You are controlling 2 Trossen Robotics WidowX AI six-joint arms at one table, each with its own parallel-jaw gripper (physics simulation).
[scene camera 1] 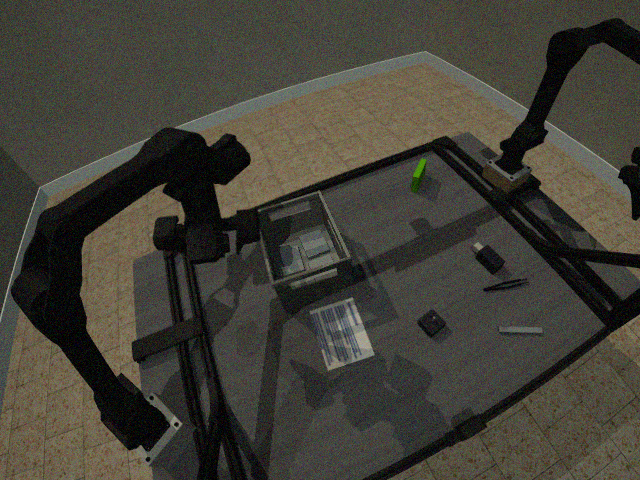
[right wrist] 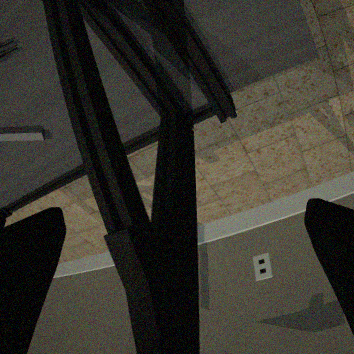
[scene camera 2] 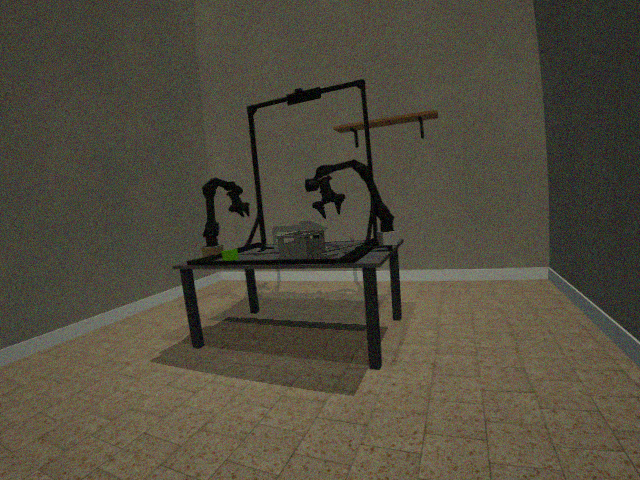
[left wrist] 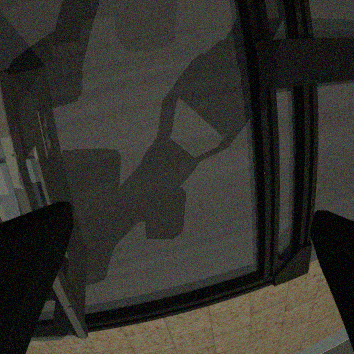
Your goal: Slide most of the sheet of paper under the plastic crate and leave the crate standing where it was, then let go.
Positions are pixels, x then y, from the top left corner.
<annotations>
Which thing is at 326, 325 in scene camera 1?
A sheet of paper.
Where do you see a plastic crate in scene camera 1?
301, 288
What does the right gripper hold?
Nothing.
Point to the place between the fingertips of the right gripper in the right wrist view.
186, 216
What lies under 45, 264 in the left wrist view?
The left gripper.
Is the right gripper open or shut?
Open.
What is the left gripper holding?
Nothing.
</annotations>
